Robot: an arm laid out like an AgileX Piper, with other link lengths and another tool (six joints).
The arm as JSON. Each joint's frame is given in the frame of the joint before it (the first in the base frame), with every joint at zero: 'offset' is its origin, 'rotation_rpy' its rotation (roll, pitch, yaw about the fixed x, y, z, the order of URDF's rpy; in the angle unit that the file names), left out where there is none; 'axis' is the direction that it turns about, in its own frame. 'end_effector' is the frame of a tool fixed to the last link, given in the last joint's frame.
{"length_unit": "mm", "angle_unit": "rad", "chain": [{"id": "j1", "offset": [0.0, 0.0, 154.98], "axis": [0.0, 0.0, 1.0]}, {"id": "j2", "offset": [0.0, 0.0, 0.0], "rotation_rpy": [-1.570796, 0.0, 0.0], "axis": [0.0, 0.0, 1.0]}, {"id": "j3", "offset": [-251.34, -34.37, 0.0], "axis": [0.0, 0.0, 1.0]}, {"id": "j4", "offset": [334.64, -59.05, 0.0], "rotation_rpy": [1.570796, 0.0, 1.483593], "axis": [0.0, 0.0, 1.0]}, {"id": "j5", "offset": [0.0, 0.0, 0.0], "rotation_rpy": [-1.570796, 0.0, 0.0], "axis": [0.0, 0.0, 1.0]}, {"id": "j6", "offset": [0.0, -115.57, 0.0], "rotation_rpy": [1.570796, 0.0, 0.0], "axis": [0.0, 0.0, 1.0]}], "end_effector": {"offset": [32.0, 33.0, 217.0], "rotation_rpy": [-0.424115, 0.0, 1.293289]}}
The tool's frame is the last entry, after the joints.
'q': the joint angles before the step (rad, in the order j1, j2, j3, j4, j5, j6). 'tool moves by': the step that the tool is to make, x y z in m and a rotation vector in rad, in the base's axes. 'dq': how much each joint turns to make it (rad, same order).
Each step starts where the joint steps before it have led.
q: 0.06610 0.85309 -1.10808 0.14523 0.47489 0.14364
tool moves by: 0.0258 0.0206 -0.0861 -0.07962 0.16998 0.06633
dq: 0.02034 0.14292 -0.00413 0.04970 0.04687 -0.11518
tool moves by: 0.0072 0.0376 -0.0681 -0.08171 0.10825 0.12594
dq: 0.04112 0.12044 0.00012 0.10016 0.01884 -0.18196
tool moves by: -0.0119 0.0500 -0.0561 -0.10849 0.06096 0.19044
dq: 0.06499 0.09778 -0.00057 0.11398 0.02617 -0.24305
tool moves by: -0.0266 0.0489 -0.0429 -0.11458 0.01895 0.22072
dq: 0.07507 0.07012 -0.00036 0.09243 0.03944 -0.24783
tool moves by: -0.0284 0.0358 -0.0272 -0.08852 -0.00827 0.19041
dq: 0.06497 0.04195 -0.00035 0.05511 0.03844 -0.19075
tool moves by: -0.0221 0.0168 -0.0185 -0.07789 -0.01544 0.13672
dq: 0.04470 0.02120 -0.00133 0.00241 0.03654 -0.11735
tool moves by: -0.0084 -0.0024 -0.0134 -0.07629 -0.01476 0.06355
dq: 0.02403 0.01083 -0.00591 -0.05854 0.02304 -0.02942
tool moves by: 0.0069 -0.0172 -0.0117 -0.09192 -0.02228 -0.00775
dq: 0.02240 0.01159 -0.01242 -0.14301 -0.00249 0.07260
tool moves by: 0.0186 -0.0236 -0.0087 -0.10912 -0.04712 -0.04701
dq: 0.03618 0.02028 -0.01667 -0.22297 -0.02399 0.15281
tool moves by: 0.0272 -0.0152 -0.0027 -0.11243 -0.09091 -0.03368
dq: 0.05741 0.03840 -0.01660 -0.27339 -0.04916 0.18613
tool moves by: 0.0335 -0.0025 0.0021 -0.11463 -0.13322 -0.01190
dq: 0.07659 0.06302 -0.01238 -0.36250 -0.06063 0.26005
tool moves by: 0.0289 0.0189 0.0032 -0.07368 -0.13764 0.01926
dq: 0.07593 0.08229 -0.01016 -0.38673 -0.04940 0.30885
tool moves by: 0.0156 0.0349 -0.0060 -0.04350 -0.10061 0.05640
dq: 0.06521 0.09277 -0.01303 -0.32941 -0.02833 0.27312
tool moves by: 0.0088 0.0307 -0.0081 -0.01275 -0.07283 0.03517
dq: 0.04912 0.08616 -0.01881 -0.26522 0.01135 0.24561
